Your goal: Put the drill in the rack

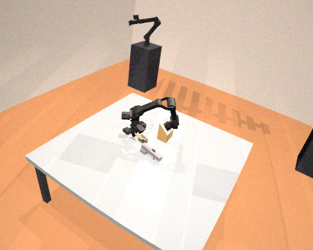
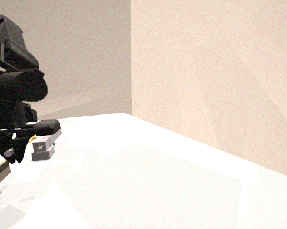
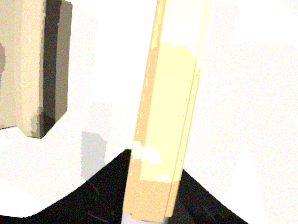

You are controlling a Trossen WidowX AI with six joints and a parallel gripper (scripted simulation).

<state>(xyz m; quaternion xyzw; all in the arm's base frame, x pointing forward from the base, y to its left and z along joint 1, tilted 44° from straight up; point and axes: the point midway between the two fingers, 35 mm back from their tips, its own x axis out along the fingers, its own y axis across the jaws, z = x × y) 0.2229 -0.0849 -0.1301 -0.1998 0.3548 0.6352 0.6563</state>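
Now: gripper tip 4 cm to the right of the drill, 3 cm below it and 1 cm short of it. From my gripper tip the other things lie so: blue key: 22 cm to the left, 5 cm ahead, 1 cm below; then rack: 6 cm behind, 4 cm to the left, 4 cm below.
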